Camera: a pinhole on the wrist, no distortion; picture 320 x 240 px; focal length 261.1 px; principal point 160.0 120.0 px. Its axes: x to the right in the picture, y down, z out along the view. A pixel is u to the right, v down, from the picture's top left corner.
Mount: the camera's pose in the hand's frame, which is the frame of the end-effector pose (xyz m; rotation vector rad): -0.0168 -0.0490 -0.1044 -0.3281 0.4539 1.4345
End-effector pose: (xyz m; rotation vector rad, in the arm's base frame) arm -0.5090 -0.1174 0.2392 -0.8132 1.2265 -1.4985
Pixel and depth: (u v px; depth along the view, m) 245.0 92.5 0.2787
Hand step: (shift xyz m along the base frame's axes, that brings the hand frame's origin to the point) 0.1162 -0.0714 -0.1339
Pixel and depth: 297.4 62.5 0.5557
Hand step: 0.2875 -0.2392 -0.3957
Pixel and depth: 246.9 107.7 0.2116
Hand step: 0.0670 -0.0315 -0.0981
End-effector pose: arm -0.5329 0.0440 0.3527 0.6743 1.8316 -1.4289
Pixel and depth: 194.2 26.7 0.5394
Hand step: 0.1131 -0.2526 -0.3789
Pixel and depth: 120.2 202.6 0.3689
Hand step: 0.1842 -0.2171 -0.0120
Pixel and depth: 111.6 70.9 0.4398
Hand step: 0.0646 -0.2856 -0.1746
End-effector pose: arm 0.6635 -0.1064 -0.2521 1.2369 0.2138 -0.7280
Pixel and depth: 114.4 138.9 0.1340
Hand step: -0.0191 -0.0171 0.0127
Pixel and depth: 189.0 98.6 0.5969
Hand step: 0.1624 -0.3452 0.3047
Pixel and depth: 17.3 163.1 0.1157
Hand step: -0.0565 -0.0211 -0.0116
